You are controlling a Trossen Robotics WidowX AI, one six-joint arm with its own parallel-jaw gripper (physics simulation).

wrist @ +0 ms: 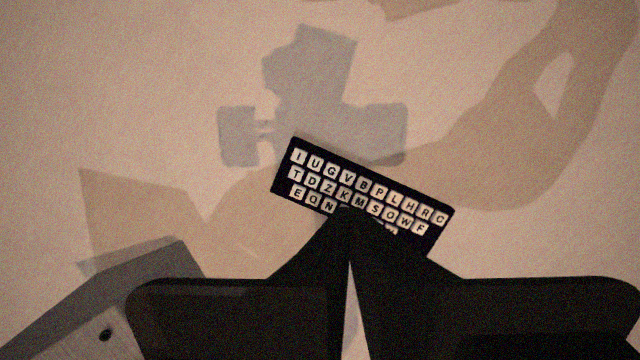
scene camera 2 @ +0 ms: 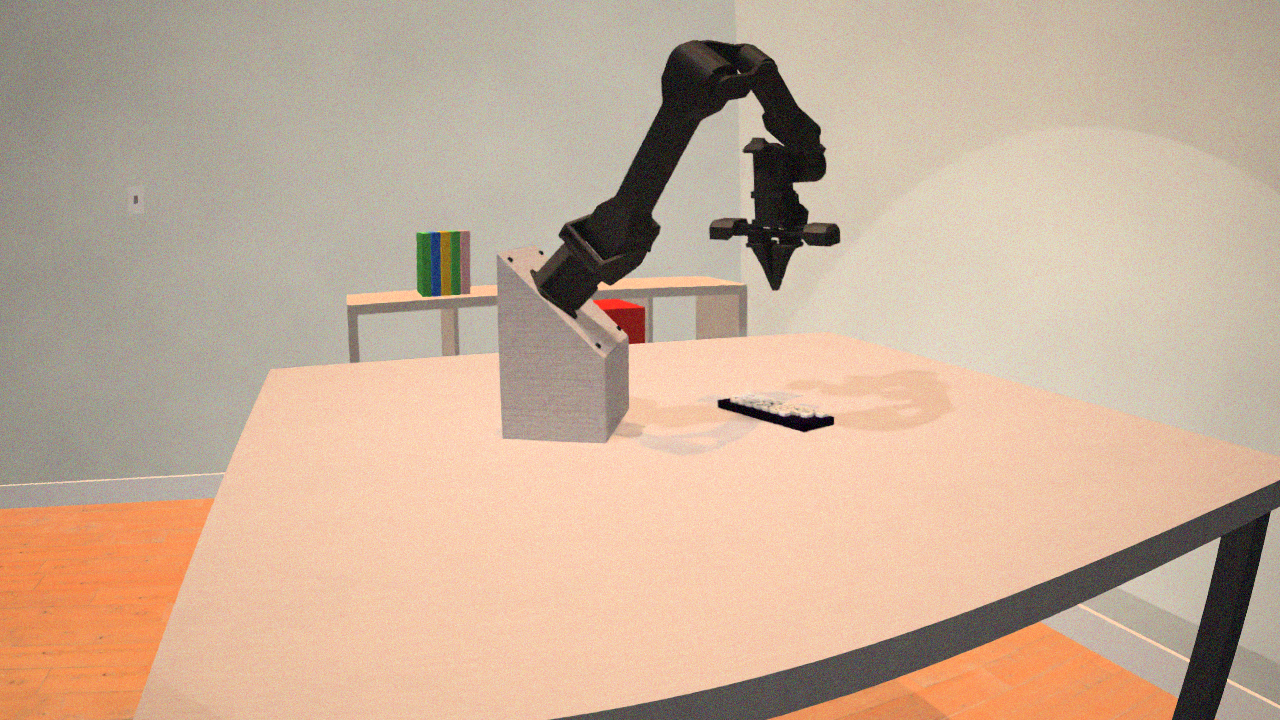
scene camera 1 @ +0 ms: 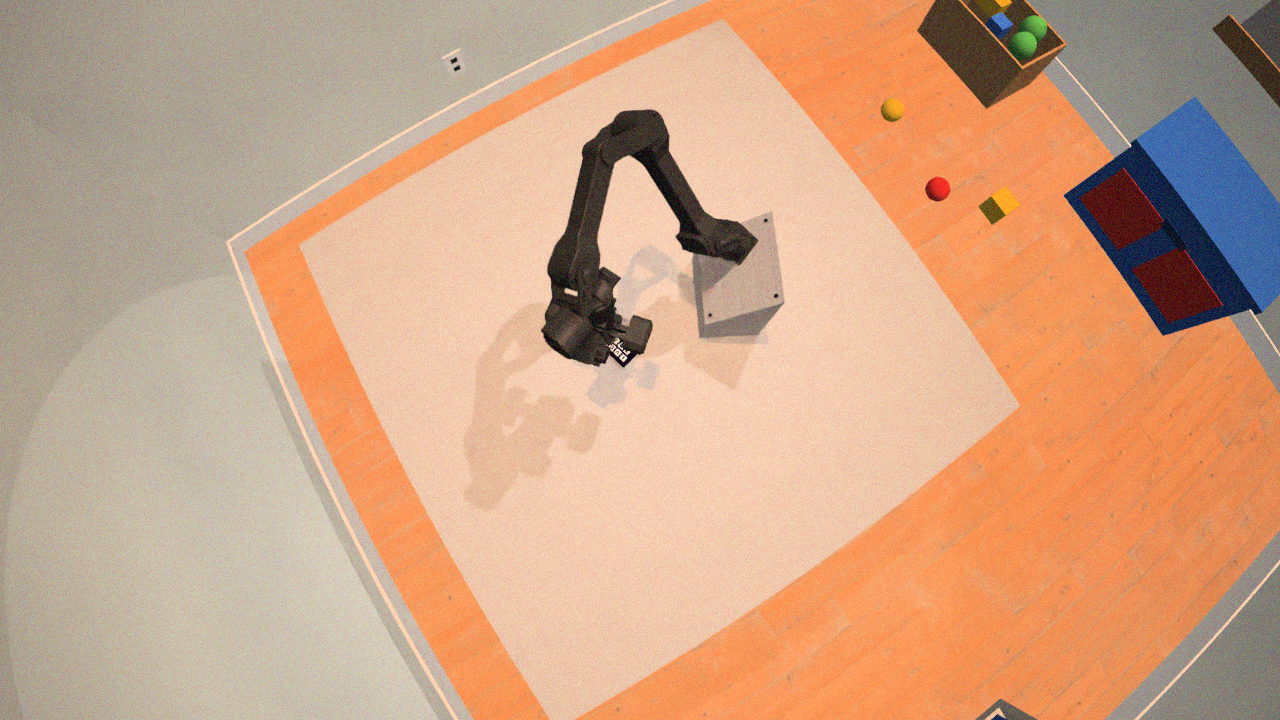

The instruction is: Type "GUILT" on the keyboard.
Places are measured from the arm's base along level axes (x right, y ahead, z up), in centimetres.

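Pixels of known places: gripper, fingertip midpoint: (wrist: 347, 217) (scene camera 2: 775, 290); arm's base at its link origin: (scene camera 2: 552, 294) (scene camera 1: 739, 244).
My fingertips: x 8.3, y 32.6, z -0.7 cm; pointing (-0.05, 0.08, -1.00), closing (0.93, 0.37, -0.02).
Observation:
Ahead of a thing's pixels: the offset from my fingertips to its top centre. Level surfaces: height alone.
A small black keyboard {dx +4.3, dy -4.4, dz -15.6 cm} (scene camera 1: 623, 358) (scene camera 2: 805, 426) (wrist: 282, 188) with white letter keys lies flat on the table. In the wrist view its top row reads I {dx -3.3, dy -2.2, dz -15.6 cm} (wrist: 298, 156), U {dx -1.6, dy -2.3, dz -15.6 cm} (wrist: 315, 163), G {dx +0.1, dy -2.4, dz -15.6 cm} (wrist: 331, 170), V, B, P, L {dx +7.0, dy -2.8, dz -15.6 cm} (wrist: 395, 199), H, R, C. T {dx -3.0, dy -4.0, dz -15.6 cm} (wrist: 296, 174) starts the middle row. My gripper (scene camera 2: 775, 285) (wrist: 347, 217) points straight down, shut and empty, well above the keyboard. In the wrist view its fingertips overlap the lower row just right of N, hiding several keys there. In scene camera 1 the arm hides the fingertips and part of the keyboard.
The grey arm base block (scene camera 1: 747, 291) (scene camera 2: 554, 385) (wrist: 65, 345) stands beside the keyboard on the pale table {dz -17.3 cm} (scene camera 1: 805, 447) (scene camera 2: 447, 555). Beyond the table are a shelf (scene camera 2: 402, 297) with books (scene camera 2: 443, 263), a red box (scene camera 2: 631, 320) and, on the floor, a red ball (scene camera 1: 937, 188).

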